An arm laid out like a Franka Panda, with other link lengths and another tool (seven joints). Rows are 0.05 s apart.
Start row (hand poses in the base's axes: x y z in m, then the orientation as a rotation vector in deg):
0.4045, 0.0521, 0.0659, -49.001, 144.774, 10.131
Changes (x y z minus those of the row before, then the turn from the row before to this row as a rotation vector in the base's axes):
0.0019, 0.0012, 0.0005, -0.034, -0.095, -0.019
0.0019, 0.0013, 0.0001, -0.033, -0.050, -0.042
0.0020, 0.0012, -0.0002, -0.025, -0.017, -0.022
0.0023, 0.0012, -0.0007, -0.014, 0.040, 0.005
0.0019, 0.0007, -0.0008, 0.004, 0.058, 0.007
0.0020, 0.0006, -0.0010, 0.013, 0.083, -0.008
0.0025, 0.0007, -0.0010, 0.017, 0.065, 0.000
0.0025, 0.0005, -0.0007, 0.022, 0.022, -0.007
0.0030, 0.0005, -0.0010, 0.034, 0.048, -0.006
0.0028, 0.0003, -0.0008, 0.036, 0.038, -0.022
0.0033, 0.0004, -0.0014, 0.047, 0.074, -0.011
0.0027, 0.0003, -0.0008, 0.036, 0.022, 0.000
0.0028, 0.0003, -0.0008, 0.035, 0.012, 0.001
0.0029, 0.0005, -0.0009, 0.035, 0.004, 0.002
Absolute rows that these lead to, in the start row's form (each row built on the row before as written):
0.4064, 0.0533, 0.0664, -48.979, 144.703, 10.038
0.4083, 0.0546, 0.0665, -48.932, 144.682, 9.960
0.4103, 0.0558, 0.0663, -48.912, 144.682, 9.914
0.4126, 0.0570, 0.0656, -48.929, 144.721, 9.917
0.4145, 0.0577, 0.0648, -48.943, 144.771, 9.951
0.4165, 0.0583, 0.0638, -48.938, 144.847, 10.004
0.4190, 0.0590, 0.0628, -48.939, 144.902, 10.056
0.4215, 0.0595, 0.0621, -48.924, 144.919, 10.092
0.4245, 0.0600, 0.0611, -48.909, 144.956, 10.155
0.4273, 0.0603, 0.0603, -48.871, 144.989, 10.211
0.4306, 0.0607, 0.0589, -48.847, 145.048, 10.301
0.4333, 0.0610, 0.0581, -48.836, 145.058, 10.356
0.4361, 0.0613, 0.0573, -48.825, 145.058, 10.406
0.4390, 0.0618, 0.0564, -48.815, 145.051, 10.452

